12 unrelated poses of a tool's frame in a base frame.
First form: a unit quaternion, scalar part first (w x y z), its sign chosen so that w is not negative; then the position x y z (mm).
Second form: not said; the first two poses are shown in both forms.
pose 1, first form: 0.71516, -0.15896, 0.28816, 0.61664, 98.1, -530.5, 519.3
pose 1, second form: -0.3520, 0.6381, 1.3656, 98.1, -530.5, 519.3
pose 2, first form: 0.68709, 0.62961, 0.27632, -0.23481, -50.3, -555.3, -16.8
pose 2, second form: 1.4096, 0.6186, -0.5257, -50.3, -555.3, -16.8
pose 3, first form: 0.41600, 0.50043, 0.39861, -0.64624, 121.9, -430.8, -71.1
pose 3, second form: 1.2566, 1.0009, -1.6228, 121.9, -430.8, -71.1
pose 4, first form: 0.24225, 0.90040, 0.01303, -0.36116, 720.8, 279.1, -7.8
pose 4, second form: 2.4614, 0.0356, -0.9873, 720.8, 279.1, -7.8
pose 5, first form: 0.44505, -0.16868, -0.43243, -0.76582, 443.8, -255.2, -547.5
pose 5, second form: -0.4180, -1.0716, -1.8978, 443.8, -255.2, -547.5
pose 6, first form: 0.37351, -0.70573, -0.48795, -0.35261, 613.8, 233.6, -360.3
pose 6, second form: -1.8077, -1.2498, -0.9032, 613.8, 233.6, -360.3
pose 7, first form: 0.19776, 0.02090, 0.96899, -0.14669, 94.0, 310.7, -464.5
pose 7, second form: 0.0585, 2.7119, -0.4105, 94.0, 310.7, -464.5
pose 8, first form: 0.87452, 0.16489, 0.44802, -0.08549, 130.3, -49.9, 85.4
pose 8, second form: 0.3443, 0.9355, -0.1785, 130.3, -49.9, 85.4
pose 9, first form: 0.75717, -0.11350, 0.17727, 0.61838, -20.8, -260.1, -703.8
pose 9, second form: -0.2474, 0.3863, 1.3477, -20.8, -260.1, -703.8
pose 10, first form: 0.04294, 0.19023, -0.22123, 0.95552, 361.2, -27.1, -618.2
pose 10, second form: 0.5818, -0.6766, 2.9225, 361.2, -27.1, -618.2
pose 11, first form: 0.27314, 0.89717, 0.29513, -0.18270, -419.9, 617.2, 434.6
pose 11, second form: 2.4139, 0.7941, -0.4916, -419.9, 617.2, 434.6
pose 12, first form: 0.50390, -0.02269, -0.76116, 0.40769, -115.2, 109.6, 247.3
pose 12, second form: -0.0548, -1.8377, 0.9843, -115.2, 109.6, 247.3
